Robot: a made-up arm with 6 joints.
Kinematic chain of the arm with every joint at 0, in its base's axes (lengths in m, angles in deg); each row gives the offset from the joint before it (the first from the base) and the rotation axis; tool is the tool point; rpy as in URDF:
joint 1: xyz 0 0 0.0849 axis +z
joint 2: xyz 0 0 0 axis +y
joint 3: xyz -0.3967 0 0.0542 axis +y
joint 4: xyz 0.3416 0 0.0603 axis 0.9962 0 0.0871
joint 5: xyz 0 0 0 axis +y
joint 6: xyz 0.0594 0 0.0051 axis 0.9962 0 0.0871
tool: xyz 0 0 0 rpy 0 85 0
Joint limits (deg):
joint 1: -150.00..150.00
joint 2: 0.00..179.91
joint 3: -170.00..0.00
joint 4: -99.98..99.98
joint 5: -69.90..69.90
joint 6: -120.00..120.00
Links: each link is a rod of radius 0.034 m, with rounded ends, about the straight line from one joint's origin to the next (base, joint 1, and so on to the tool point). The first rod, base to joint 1, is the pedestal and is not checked.
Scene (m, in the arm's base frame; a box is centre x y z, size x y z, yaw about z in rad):
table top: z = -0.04
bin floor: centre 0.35 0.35 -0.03 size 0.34 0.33 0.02 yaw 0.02
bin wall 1: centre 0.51 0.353 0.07 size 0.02 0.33 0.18 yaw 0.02
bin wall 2: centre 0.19 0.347 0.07 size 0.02 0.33 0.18 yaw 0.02
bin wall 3: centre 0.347 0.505 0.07 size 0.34 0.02 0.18 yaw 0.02
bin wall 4: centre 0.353 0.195 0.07 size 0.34 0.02 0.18 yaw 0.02
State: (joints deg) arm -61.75 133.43 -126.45 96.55 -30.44 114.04
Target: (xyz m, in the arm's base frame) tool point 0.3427 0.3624 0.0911
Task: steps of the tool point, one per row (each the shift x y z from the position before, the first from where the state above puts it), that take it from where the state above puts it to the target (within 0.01 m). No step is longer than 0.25 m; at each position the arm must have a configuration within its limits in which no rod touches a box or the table.
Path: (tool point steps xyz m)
1: 0.1020 0.1408 0.1394
2: 0.0333 0.1671 0.1233
3: -0.0396 0.1617 0.1015
4: -0.1027 0.1260 0.0751
5: 0.1343 0.0632 -0.1152
6: 0.0743 0.1044 -0.1439
7: 0.0019 0.1127 -0.1563
8: -0.0636 0.0874 -0.1515
9: -0.1068 0.0385 -0.1302

